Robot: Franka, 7 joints.
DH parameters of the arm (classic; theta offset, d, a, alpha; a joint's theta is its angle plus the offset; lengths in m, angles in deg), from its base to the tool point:
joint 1: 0 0.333 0 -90
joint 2: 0 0 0 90
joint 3: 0 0.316 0.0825 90
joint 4: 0 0 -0.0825 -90
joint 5: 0 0.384 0 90
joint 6: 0 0 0.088 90
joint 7: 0 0.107 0 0
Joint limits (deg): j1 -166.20..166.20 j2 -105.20..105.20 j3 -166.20..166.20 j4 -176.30..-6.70 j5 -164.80..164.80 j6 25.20..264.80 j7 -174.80..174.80
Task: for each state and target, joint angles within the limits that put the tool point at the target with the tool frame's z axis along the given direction. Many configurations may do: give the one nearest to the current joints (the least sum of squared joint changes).
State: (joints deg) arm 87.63 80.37 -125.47 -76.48 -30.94 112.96 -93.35
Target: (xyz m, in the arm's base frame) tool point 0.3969 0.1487 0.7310 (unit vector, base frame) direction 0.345 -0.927 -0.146
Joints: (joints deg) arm 112.08 68.69 -130.49 -114.89 -12.76 121.45 -93.35
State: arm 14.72 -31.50 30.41 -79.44 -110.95 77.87 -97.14
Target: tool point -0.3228 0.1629 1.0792 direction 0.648 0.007 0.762
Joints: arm 28.04 -33.03 62.71 -44.46 -97.53 109.54 -97.14
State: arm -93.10 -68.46 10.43 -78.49 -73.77 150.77 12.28
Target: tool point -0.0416 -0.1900 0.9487 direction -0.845 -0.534 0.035
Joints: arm -101.58 -50.41 3.31 -105.13 -62.86 123.00 12.28
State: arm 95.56 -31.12 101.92 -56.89 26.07 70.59 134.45
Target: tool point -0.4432 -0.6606 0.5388 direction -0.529 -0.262 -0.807
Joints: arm 82.27 -58.15 114.81 -43.10 39.97 116.36 134.45
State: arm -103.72 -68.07 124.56 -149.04 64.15 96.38 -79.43
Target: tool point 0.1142 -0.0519 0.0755 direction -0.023 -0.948 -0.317
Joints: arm -57.72 -66.58 164.39 -176.15 66.24 146.87 -79.43
